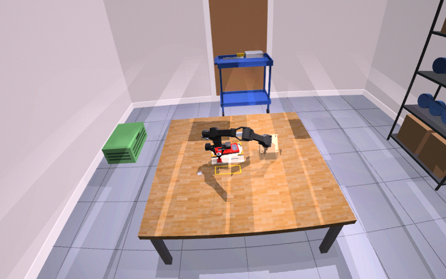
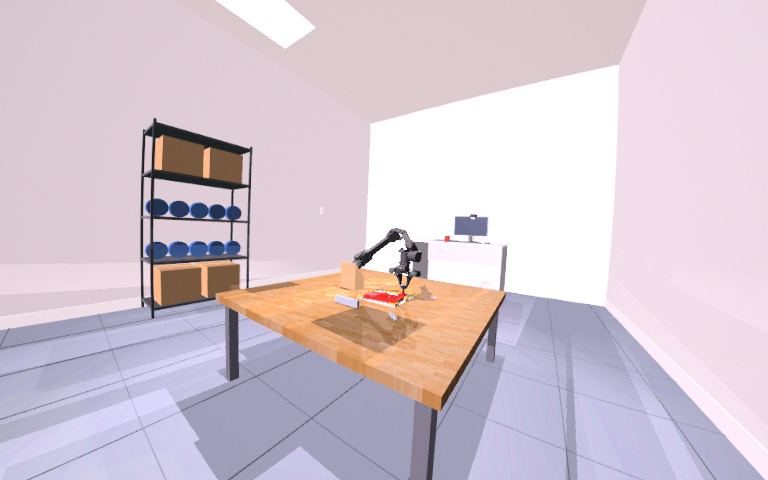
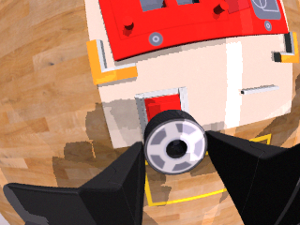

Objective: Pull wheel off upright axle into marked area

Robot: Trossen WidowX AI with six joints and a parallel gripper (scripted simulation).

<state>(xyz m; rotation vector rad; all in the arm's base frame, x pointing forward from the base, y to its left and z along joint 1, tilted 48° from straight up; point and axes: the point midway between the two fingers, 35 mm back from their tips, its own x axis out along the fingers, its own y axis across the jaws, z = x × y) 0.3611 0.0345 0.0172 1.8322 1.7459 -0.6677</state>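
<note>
Now: gripper tip right at the dark wheel.
</note>
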